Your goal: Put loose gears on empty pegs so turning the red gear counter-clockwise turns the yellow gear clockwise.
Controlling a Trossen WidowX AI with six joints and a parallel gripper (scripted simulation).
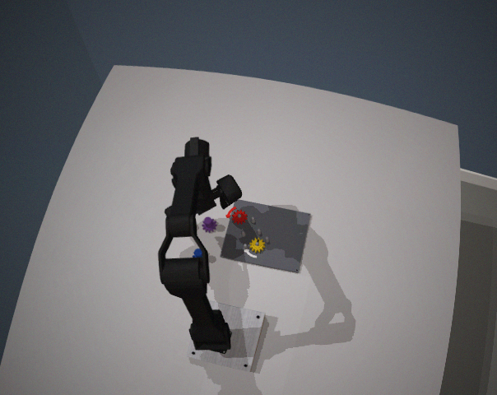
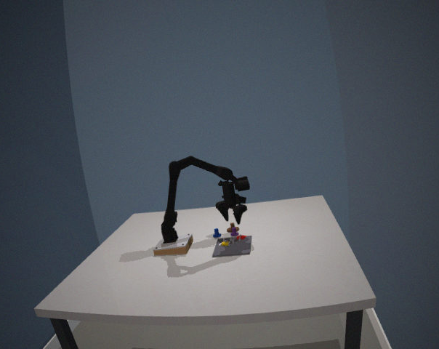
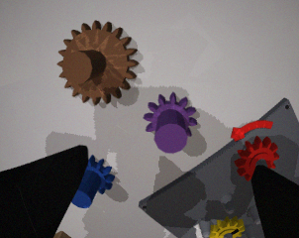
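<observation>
Right now my gripper tip is 5 cm above the purple gear. Round my gripper tip: brown gear: 2 cm behind, 7 cm to the left, 5 cm below; red arrow: 5 cm ahead, 4 cm to the right, 6 cm below; red gear: 4 cm ahead, 7 cm to the right, 5 cm below.
</observation>
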